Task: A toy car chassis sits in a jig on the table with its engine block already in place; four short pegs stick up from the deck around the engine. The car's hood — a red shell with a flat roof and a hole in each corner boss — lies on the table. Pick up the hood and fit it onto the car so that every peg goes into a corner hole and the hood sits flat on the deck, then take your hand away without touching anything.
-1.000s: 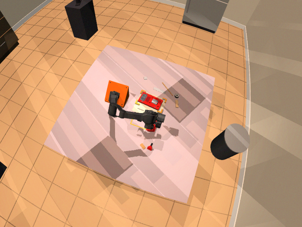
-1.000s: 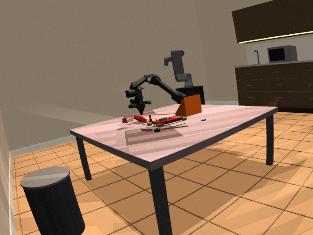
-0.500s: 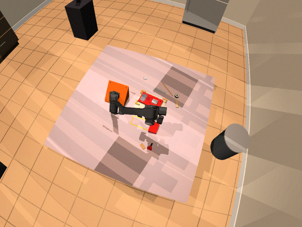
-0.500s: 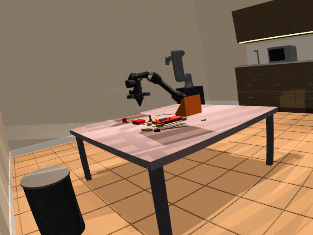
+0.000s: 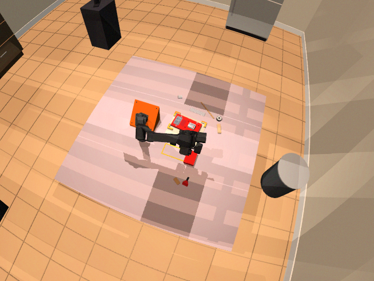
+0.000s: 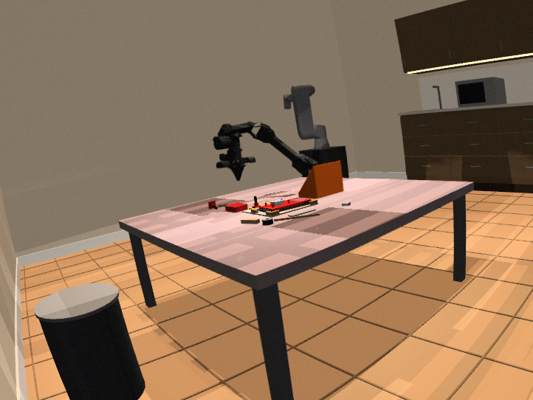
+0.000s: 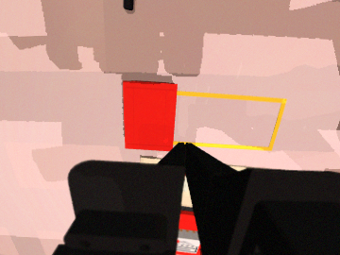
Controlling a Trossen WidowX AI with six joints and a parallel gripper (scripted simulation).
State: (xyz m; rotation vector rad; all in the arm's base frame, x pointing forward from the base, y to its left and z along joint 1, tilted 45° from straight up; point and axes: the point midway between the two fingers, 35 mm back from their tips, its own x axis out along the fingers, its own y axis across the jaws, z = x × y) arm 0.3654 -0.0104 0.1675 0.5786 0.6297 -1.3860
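My gripper tip is now 40 mm short of the red hood, 10 mm to the right of it and 120 mm above it. From my gripper tip the other things lie so: black ring (120 mm ahead, 390 mm to the left, 120 mm below); then grey engine block (40 mm behind, 240 mm to the left, 110 mm below); then wooden block (20 mm ahead, 170 mm to the right, 130 mm below).
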